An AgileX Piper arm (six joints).
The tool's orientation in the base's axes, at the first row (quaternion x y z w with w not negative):
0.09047 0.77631 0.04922 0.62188
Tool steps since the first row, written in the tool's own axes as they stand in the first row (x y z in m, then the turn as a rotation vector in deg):
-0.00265 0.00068 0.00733 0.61 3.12 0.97
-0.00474 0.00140 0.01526 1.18 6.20 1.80
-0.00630 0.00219 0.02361 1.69 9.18 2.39
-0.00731 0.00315 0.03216 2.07 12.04 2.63
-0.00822 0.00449 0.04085 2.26 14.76 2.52
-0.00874 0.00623 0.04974 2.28 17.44 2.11
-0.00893 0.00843 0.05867 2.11 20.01 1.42
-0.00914 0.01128 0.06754 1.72 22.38 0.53
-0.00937 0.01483 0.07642 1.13 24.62 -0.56
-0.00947 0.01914 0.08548 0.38 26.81 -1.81
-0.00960 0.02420 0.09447 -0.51 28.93 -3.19
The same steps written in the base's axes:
0.00775 -0.00013 0.00104 1.06 3.14 -0.21
0.01598 -0.00014 0.00142 2.00 6.24 -0.36
0.02450 0.00002 0.00121 2.70 9.24 -0.41
0.03312 0.00045 0.00046 3.08 12.11 -0.29
0.04189 0.00126 -0.00034 3.15 14.81 0.07
0.05080 0.00254 -0.00149 2.96 17.45 0.65
0.05972 0.00433 -0.00287 2.53 19.96 1.45
0.06863 0.00676 -0.00410 1.93 22.23 2.47
0.07761 0.00987 -0.00518 1.17 24.35 3.69
0.08680 0.01374 -0.00627 0.28 26.38 5.10
0.09599 0.01834 -0.00719 -0.71 28.33 6.66

